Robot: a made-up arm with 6 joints. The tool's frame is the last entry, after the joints.
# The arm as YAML. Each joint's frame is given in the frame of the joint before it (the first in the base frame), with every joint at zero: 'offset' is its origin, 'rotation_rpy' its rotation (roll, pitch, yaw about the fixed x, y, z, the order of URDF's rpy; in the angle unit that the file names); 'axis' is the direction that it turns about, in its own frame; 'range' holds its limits. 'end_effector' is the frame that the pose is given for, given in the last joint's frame.
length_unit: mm
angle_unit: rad
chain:
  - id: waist
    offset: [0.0, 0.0, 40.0]
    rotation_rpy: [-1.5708, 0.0, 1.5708]
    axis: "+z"
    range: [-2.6, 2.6]
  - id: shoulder
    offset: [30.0, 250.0, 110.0]
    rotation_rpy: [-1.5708, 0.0, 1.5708]
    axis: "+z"
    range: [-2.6, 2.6]
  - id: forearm
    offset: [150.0, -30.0, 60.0]
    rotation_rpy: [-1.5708, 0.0, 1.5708]
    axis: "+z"
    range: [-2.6, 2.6]
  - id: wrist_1
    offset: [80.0, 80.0, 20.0]
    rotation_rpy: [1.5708, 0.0, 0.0]
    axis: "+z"
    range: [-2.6, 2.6]
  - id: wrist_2
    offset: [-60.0, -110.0, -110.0]
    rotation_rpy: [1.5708, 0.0, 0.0]
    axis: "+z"
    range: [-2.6, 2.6]
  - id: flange
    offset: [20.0, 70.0, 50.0]
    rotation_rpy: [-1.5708, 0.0, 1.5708]
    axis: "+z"
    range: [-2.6, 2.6]
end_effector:
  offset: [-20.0, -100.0, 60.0]
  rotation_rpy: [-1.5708, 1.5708, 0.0]
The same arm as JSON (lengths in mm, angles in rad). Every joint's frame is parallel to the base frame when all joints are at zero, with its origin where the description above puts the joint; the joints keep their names.
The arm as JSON. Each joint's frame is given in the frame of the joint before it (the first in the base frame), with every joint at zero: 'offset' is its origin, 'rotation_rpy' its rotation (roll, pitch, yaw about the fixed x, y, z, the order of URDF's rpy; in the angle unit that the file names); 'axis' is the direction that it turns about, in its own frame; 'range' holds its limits. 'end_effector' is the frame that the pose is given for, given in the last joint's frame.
{"length_unit": "mm", "angle_unit": "rad", "chain": [
  {"id": "waist", "offset": [0.0, 0.0, 40.0], "rotation_rpy": [0.0, 0.0, 0.0], "axis": "-x", "range": [-2.6, 2.6]},
  {"id": "shoulder", "offset": [-110.0, 30.0, -250.0], "rotation_rpy": [0.0, 0.0, 0.0], "axis": "-y", "range": [-2.6, 2.6]},
  {"id": "forearm", "offset": [-30.0, -60.0, -150.0], "rotation_rpy": [0.0, 0.0, 0.0], "axis": "+z", "range": [-2.6, 2.6]},
  {"id": "wrist_1", "offset": [80.0, 80.0, 20.0], "rotation_rpy": [0.0, 0.0, 0.0], "axis": "-y", "range": [-2.6, 2.6]},
  {"id": "wrist_2", "offset": [-60.0, 110.0, -110.0], "rotation_rpy": [0.0, 0.0, 0.0], "axis": "-z", "range": [-2.6, 2.6]},
  {"id": "flange", "offset": [20.0, -70.0, -50.0], "rotation_rpy": [0.0, 0.0, 0.0], "axis": "-x", "range": [-2.6, 2.6]}
], "end_effector": {"offset": [-60.0, 20.0, -100.0], "rotation_rpy": [0.0, 0.0, 0.0]}}

